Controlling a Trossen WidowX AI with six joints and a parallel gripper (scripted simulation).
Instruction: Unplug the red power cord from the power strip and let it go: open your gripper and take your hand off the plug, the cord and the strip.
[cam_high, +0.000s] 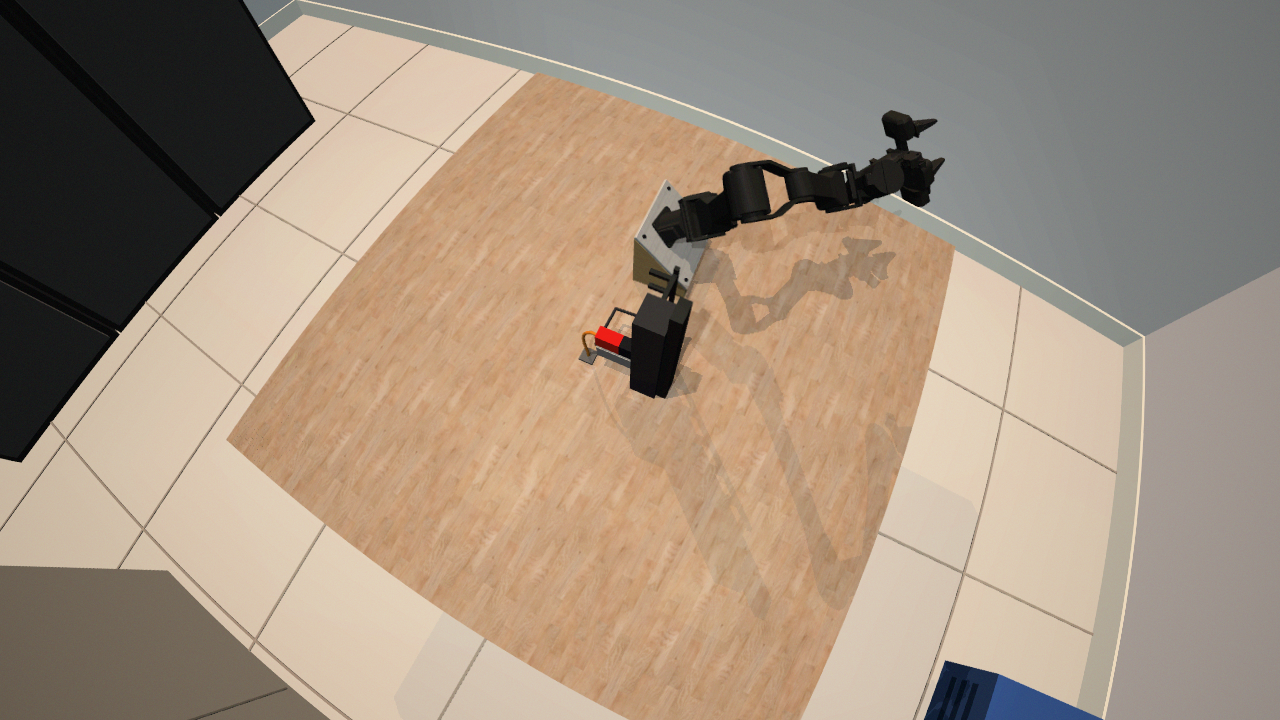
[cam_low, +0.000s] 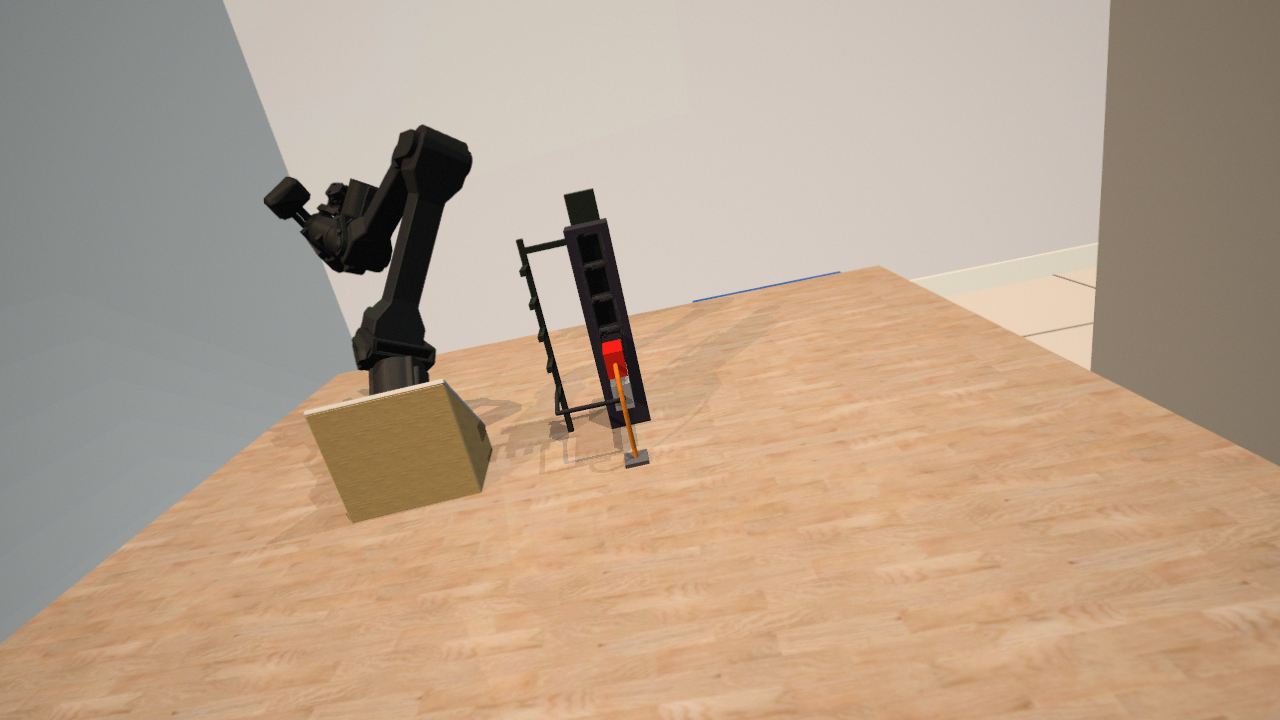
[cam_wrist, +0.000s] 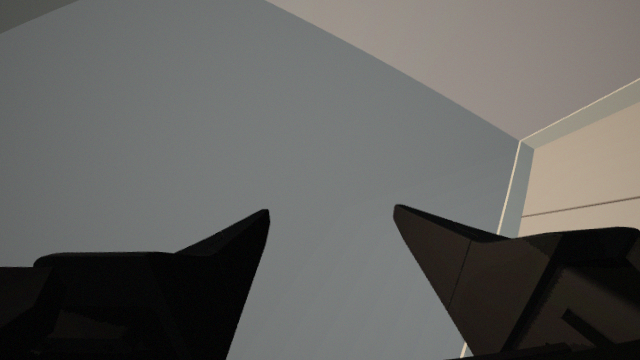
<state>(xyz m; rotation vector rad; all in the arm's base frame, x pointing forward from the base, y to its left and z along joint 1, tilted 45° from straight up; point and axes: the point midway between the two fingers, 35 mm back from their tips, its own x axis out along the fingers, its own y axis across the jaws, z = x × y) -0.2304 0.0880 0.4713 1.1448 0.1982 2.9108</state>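
Now: gripper tip 560 mm short of the red plug, 370 mm to the left of it and 250 mm above it. Round my gripper tip: grey anchor: 570 mm ahead, 430 mm to the right, 370 mm below.
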